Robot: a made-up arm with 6 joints.
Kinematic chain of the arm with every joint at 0, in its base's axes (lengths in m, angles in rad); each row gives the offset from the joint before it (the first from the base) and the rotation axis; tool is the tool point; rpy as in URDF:
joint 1: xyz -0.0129 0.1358 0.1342 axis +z
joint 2: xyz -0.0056 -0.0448 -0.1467 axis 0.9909 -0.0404 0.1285
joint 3: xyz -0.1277 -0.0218 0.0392 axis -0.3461 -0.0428 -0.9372
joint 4: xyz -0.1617 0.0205 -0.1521 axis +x
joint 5: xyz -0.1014 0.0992 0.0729 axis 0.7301 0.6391 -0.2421
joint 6: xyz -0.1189 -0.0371 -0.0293 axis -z
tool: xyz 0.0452 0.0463 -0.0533 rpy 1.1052 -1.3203 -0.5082
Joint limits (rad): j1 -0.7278..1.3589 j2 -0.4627..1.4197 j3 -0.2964..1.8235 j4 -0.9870..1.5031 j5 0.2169..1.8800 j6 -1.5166..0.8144
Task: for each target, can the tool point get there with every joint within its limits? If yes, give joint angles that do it. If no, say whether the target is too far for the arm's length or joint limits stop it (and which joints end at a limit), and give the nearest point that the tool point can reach.
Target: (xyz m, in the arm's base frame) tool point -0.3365 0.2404 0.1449
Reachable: yes | joints 0.9757 1.0305 1.3750 -0.4450 1.1663 -0.9540
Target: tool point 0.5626 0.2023 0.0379
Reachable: no: joint limits stop it (at a limit: joint 1, joint 3, joint 6) | nearest point 0.2589 0.3096 -0.0007 | short by 0.324 m
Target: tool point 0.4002 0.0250 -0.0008
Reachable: no: joint limits stop it (at a limit: joint 1, joint 3, joint 5) | nearest point 0.2328 0.2594 -0.0452 | short by 0.291 m
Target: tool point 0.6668 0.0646 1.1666
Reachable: no: too far | nearest point 0.1109 0.2682 0.2744 | short by 1.071 m
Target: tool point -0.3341 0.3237 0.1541
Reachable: yes | joints -0.2281 0.9886 0.9202 1.1275 0.5882 0.1622
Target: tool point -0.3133 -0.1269 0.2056
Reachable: yes | joints 0.8232 0.9655 1.1485 1.0974 1.5432 -1.1075
